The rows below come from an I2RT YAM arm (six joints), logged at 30 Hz.
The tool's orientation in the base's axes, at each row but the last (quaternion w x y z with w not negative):
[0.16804 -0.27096 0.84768 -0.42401]
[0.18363 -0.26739 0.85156 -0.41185]
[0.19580 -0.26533 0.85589 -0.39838]
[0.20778 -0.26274 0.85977 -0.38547]
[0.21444 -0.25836 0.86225 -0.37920]
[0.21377 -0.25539 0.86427 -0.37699]
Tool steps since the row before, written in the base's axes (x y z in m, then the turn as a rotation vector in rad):
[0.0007 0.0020 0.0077 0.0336 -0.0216 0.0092]
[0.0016 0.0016 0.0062 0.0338 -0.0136 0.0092]
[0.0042 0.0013 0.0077 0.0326 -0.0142 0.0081]
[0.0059 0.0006 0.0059 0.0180 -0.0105 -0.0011]
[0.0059 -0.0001 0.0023 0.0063 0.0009 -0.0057]
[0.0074 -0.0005 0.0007 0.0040 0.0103 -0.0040]
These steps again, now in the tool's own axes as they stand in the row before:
[-0.0022 -0.0055 -0.0054 -0.0143 -0.0288 0.0255]
[-0.0028 -0.0046 -0.0038 -0.0193 -0.0247 0.0208]
[-0.0050 -0.0066 -0.0031 -0.0178 -0.0238 0.0211]
[-0.0059 -0.0059 -0.0007 -0.0074 -0.0103 0.0166]
[-0.0049 -0.0035 0.0020 -0.0044 0.0031 0.0066]
[-0.0056 -0.0029 0.0040 -0.0086 0.0080 -0.0008]

